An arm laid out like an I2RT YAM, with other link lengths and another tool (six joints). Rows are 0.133 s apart.
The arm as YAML. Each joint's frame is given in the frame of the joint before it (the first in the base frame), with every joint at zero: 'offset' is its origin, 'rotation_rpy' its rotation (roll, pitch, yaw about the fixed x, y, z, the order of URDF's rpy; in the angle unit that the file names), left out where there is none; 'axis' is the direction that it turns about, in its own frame. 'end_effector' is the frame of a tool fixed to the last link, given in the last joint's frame.
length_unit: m
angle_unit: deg
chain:
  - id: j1
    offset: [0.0, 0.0, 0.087]
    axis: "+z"
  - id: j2
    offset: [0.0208, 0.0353, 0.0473]
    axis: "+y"
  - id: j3
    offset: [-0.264, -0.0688, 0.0]
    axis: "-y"
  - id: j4
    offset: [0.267, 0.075, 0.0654]
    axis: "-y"
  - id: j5
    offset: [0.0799, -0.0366, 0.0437]
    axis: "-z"
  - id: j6
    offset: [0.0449, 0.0, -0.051]
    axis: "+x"
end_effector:
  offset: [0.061, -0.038, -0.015]
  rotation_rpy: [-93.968, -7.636, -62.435]
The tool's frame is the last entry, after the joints.
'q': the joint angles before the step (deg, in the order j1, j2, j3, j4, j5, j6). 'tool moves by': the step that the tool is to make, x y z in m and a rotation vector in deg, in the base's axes. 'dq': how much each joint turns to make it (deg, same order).
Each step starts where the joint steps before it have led.
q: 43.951 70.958 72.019 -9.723 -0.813 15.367
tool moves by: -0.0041 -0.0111 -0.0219 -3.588 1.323 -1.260
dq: -0.361 -1.928 -3.898 -1.474 1.187 -1.486
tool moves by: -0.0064 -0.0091 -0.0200 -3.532 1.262 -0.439
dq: -0.007 -1.869 -3.521 -1.677 0.821 -1.537
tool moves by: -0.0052 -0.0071 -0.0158 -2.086 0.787 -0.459
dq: 0.014 -1.639 -3.229 -0.397 0.728 -0.795
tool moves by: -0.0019 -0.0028 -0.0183 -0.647 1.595 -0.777
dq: -0.014 -0.515 -3.088 0.939 0.527 0.839
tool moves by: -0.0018 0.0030 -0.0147 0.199 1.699 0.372
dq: 0.339 0.277 -2.069 1.210 -0.474 1.232
